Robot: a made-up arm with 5 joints.
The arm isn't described. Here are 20 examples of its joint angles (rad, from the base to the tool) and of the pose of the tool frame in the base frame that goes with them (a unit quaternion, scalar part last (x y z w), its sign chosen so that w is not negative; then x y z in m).
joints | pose
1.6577 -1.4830 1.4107 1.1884 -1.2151 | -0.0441 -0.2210 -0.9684 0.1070 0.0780 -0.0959 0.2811
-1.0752 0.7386 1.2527 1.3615 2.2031 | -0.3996 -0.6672 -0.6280 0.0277 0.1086 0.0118 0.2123
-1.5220 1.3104 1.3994 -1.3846 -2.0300 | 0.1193 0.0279 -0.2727 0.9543 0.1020 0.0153 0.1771
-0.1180 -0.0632 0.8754 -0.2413 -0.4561 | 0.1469 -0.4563 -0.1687 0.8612 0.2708 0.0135 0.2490
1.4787 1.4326 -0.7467 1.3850 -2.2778 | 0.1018 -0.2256 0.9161 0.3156 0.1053 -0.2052 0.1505
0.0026 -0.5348 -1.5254 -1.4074 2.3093 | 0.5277 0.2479 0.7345 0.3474 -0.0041 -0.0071 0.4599
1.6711 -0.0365 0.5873 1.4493 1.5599 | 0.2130 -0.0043 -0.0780 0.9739 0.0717 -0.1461 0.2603
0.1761 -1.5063 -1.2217 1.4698 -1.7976 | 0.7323 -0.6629 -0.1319 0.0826 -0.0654 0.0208 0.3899
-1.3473 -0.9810 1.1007 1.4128 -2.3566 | 0.0183 0.0058 -0.5046 0.8632 0.1242 0.1006 0.2888
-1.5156 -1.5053 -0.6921 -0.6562 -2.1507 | -0.7686 -0.2266 -0.2006 0.5637 0.0917 -0.1725 0.4170
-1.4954 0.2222 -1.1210 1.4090 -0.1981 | 0.3869 -0.3257 0.5043 0.6999 0.1152 0.1855 0.4395
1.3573 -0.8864 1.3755 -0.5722 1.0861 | -0.6852 -0.2685 -0.1078 0.6685 0.1160 -0.1372 0.2931
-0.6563 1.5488 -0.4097 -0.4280 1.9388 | -0.2411 -0.3399 0.8691 0.2665 0.2650 0.1225 0.1121
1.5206 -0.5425 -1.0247 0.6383 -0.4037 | -0.4831 -0.8168 -0.2631 0.1740 0.0878 -0.0276 0.5242
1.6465 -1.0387 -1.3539 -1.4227 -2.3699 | 0.1633 -0.4017 0.8067 0.4014 0.0987 0.1622 0.3967
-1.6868 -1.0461 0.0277 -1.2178 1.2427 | -0.2305 0.9166 0.3238 0.0425 0.1003 0.0081 0.4837
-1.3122 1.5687 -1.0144 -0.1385 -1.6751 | 0.5452 -0.0288 -0.1712 0.8202 0.1703 0.2601 0.1727
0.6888 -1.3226 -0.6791 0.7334 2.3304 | -0.9850 -0.0845 0.1077 0.1054 0.0180 0.0528 0.4736
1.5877 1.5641 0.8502 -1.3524 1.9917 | -0.2470 0.0487 0.1710 0.9526 0.0856 -0.0455 0.1274
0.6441 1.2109 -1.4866 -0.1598 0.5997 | -0.4744 -0.6971 -0.0250 0.5371 0.3159 -0.1760 0.3435
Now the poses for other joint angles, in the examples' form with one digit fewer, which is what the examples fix.
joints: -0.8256 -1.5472 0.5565 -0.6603 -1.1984
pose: -0.860 0.509 -0.008 0.039 0.107 0.003 0.452
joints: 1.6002 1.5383 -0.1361 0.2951 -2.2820
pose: 0.023 -0.059 0.921 0.384 0.082 -0.141 0.087
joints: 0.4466 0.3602 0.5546 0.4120 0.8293
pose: -0.070 -0.099 0.165 0.979 0.250 -0.083 0.208
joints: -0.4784 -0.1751 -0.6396 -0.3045 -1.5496
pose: 0.840 -0.495 -0.119 0.190 0.224 0.059 0.500
